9 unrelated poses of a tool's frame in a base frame.
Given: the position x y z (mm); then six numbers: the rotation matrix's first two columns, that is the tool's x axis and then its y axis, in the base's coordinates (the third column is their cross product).
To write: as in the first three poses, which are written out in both.
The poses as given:
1: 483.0 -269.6 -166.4 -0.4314 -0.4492 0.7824 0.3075 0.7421 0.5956
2: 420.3 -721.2 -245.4 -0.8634 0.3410 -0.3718 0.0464 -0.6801 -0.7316
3: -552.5 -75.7 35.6 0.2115 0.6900 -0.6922 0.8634 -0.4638 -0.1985
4: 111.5 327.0 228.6 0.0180 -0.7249 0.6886 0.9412 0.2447 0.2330
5: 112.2 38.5 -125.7 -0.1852 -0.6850 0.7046 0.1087 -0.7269 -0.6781
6: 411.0 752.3 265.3 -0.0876 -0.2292 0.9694 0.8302 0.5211 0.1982
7: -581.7 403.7 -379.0 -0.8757 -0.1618 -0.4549 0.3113 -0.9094 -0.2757
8: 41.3 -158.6 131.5 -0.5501 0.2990 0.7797 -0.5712 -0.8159 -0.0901
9: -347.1 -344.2 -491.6 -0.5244 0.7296 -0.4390 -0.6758 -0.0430 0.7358
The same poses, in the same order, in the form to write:
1: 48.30 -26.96 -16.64 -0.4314 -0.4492 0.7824 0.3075 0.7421 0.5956
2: 42.03 -72.12 -24.54 -0.8634 0.3410 -0.3718 0.0464 -0.6801 -0.7316
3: -55.25 -7.57 3.56 0.2115 0.6900 -0.6922 0.8634 -0.4638 -0.1985
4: 11.15 32.70 22.86 0.0180 -0.7249 0.6886 0.9412 0.2447 0.2330
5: 11.22 3.85 -12.57 -0.1852 -0.6850 0.7046 0.1087 -0.7269 -0.6781
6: 41.10 75.23 26.53 -0.0876 -0.2292 0.9694 0.8302 0.5211 0.1982
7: -58.17 40.37 -37.90 -0.8757 -0.1618 -0.4549 0.3113 -0.9094 -0.2757
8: 4.13 -15.86 13.15 -0.5501 0.2990 0.7797 -0.5712 -0.8159 -0.0901
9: -34.71 -34.42 -49.16 -0.5244 0.7296 -0.4390 -0.6758 -0.0430 0.7358
